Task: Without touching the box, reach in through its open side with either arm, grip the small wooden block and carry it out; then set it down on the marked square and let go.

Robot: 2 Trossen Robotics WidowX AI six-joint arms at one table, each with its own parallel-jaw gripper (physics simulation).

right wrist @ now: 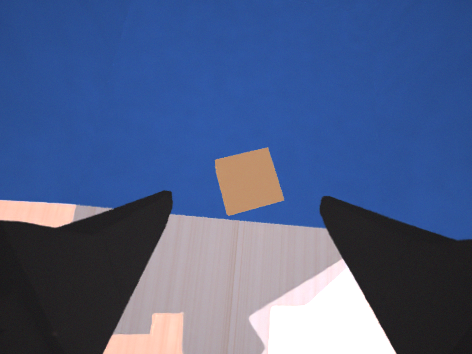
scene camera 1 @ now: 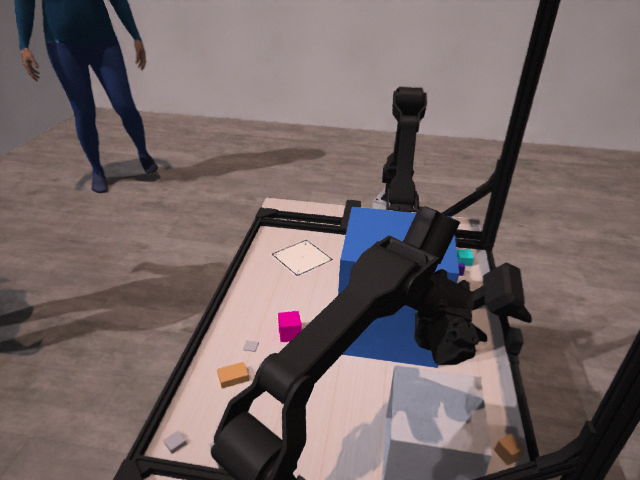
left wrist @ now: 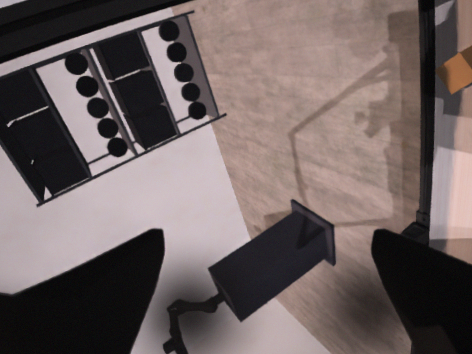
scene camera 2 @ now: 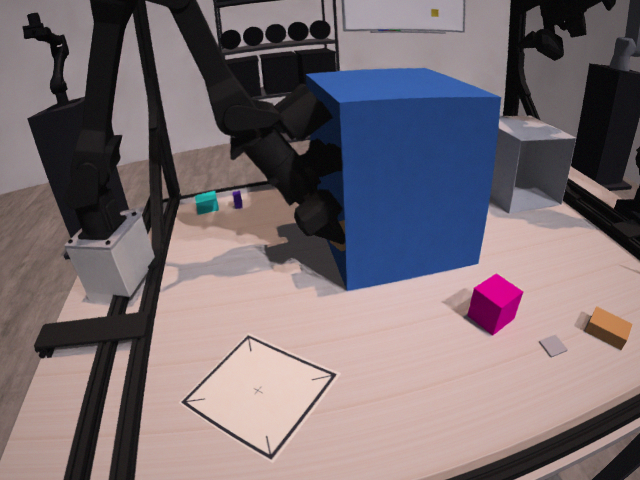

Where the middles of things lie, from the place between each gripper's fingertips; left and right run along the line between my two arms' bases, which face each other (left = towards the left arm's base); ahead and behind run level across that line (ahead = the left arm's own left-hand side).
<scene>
The magenta cube [scene camera 2: 494, 303] is 220 mm ahead of my right hand, 190 mm to the left of it and 10 mm below it.
Now: left hand 420 mm short of the magenta cube, 240 mm to the left of it and 330 mm above it.
</scene>
